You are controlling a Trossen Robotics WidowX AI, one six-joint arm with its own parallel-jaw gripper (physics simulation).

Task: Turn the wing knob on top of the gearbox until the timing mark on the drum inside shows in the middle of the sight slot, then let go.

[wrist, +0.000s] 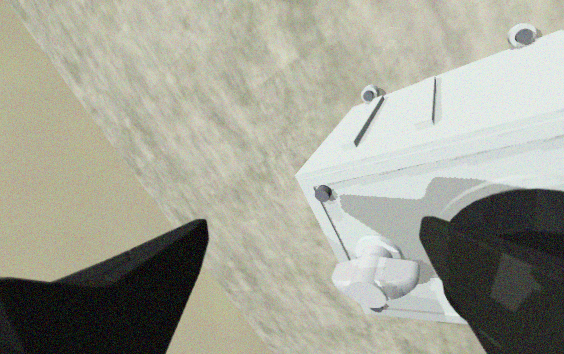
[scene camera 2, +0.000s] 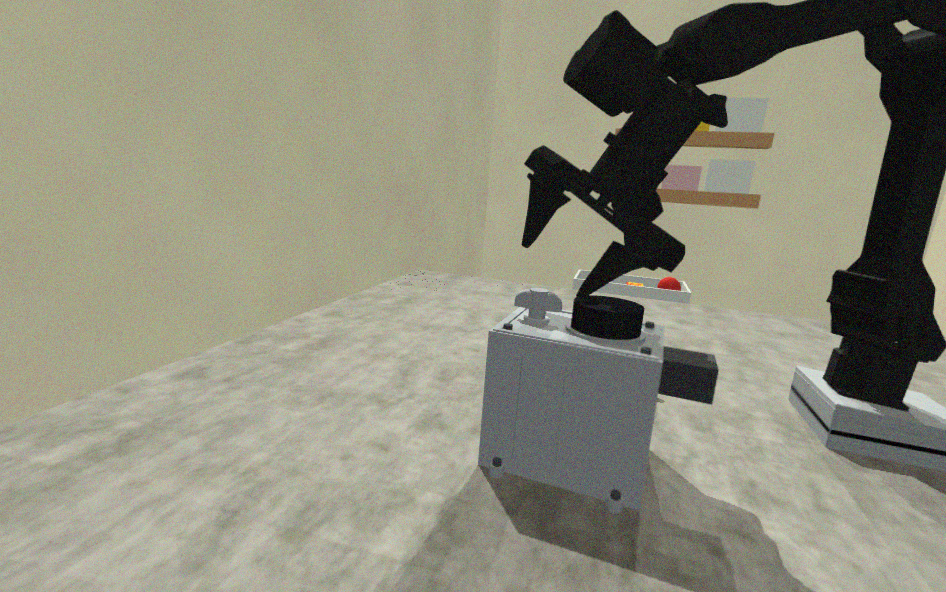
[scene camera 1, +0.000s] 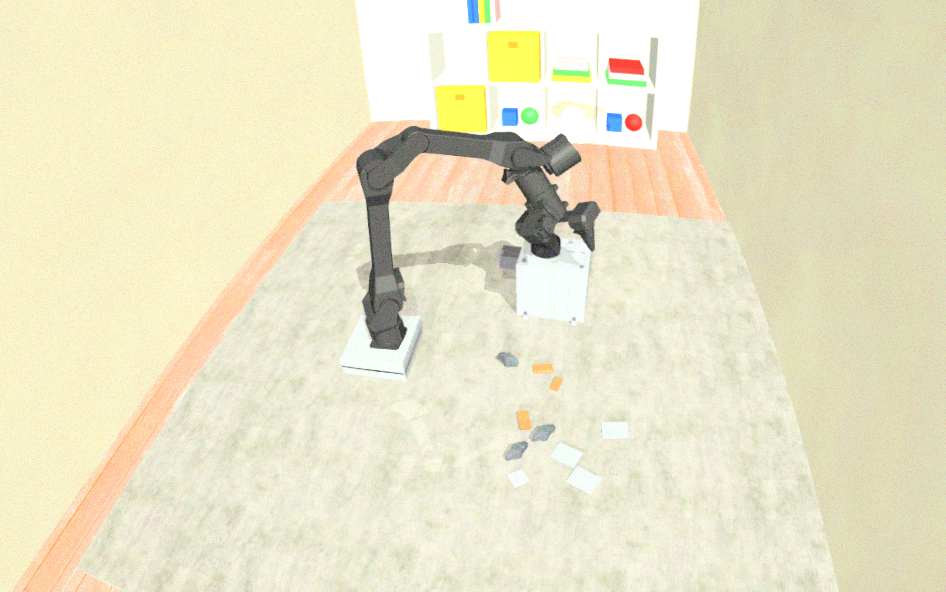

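Seen in the pictures: gripper, fingertip midpoint: [wrist: 313,228] [scene camera 2: 550,271] [scene camera 1: 575,251]; arm's base at its link origin: [scene camera 2: 862,393] [scene camera 1: 388,338].
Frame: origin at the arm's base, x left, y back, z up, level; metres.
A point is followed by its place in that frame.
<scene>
The pale grey gearbox [scene camera 1: 552,293] {z 0.026, x 0.164, y -0.313 m} [scene camera 2: 568,411] {z 0.027, x 0.288, y -0.308 m} [wrist: 505,120] {z 0.086, x 0.169, y -0.286 m} stands upright on the mat. The pale wing knob [scene camera 2: 537,301] {z 0.110, x 0.237, y -0.356 m} [wrist: 375,275] {z 0.114, x 0.220, y -0.350 m} is on its top, beside a round black cap [scene camera 2: 608,318] {z 0.110, x 0.261, y -0.286 m} [wrist: 525,207] {z 0.104, x 0.197, y -0.287 m}. My gripper [scene camera 1: 568,245] {z 0.131, x 0.175, y -0.357 m} [scene camera 2: 552,270] {z 0.131, x 0.175, y -0.357 m} [wrist: 313,228] {z 0.131, x 0.175, y -0.357 m} is open and empty, tilted above the gearbox. In scene camera 2, one fingertip is at the cap's upper edge; touching or not, I cannot tell. The other is higher, up and left of the knob. In the wrist view, the knob is close to the right finger. I cannot make out the sight slot or timing mark.
A dark block [scene camera 1: 509,257] {z 0.076, x 0.210, y -0.213 m} [scene camera 2: 688,375] {z 0.068, x 0.253, y -0.214 m} sticks out from the gearbox's side. My arm's base [scene camera 1: 359,352] {z -0.005, x -0.048, y 0.049 m} [scene camera 2: 872,436] {z -0.024, x 0.070, y -0.008 m} stands on the mat. Grey pieces [scene camera 1: 542,432] {z -0.021, x -0.165, y -0.340 m}, orange pieces [scene camera 1: 523,420] {z -0.041, x -0.128, y -0.300 m} and pale cards [scene camera 1: 614,430] {z -0.046, x -0.125, y -0.469 m} lie nearby. A white tray [scene camera 2: 680,296] is farther back.
</scene>
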